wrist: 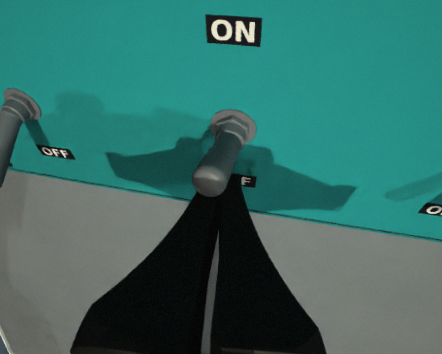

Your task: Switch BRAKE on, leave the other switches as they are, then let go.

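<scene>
A grey toggle lever [220, 160] sticks out of the teal panel [325, 100] in the middle of the wrist view and slants down. An ON label [233, 31] is above it. An OFF label [248, 181] below it is mostly hidden, with its last letter showing. No name label shows, so I cannot tell from this view which switch is BRAKE. My gripper [221, 190] is shut, its black fingertips together just below and behind the lever's rounded end, with nothing between them. Whether they touch the lever is hidden.
Another lever [10, 132] slants down at the left edge, with an OFF label [55, 152] beside it. Part of a further label [433, 210] shows at the right edge, near a lever-like shadow. The panel's lower edge runs across the view above a grey surface [360, 285].
</scene>
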